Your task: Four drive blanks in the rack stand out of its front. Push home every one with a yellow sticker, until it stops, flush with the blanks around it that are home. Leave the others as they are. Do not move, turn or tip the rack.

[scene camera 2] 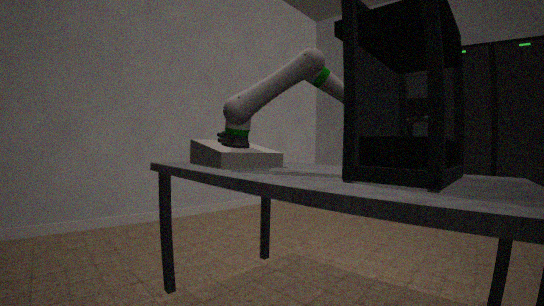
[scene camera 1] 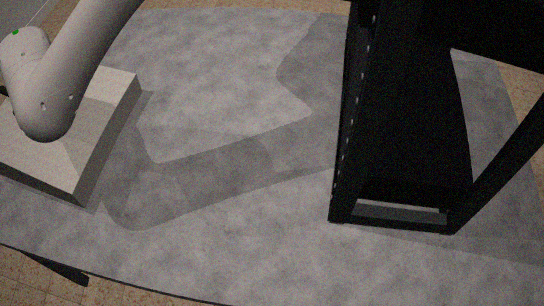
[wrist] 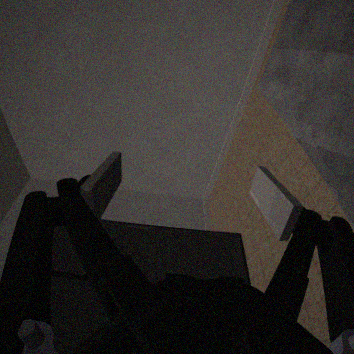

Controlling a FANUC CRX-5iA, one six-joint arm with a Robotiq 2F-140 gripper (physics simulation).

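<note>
The black rack stands upright on the table, with its open side frame towards scene camera 2. Its front does not face either scene camera squarely, and no drive blank or yellow sticker can be made out. The rack's front does not show in the wrist view. My gripper is open, its two finger pads wide apart with wall and floor visible between them. In scene camera 2 the forearm passes behind the rack's front post, so the gripper's exact place relative to the rack cannot be told. Small pale shapes show through the rack's side.
The arm stands on a pale block on the grey table. Dark cabinets with green lights stand behind the rack. A dark box shape shows beyond the gripper in the wrist view.
</note>
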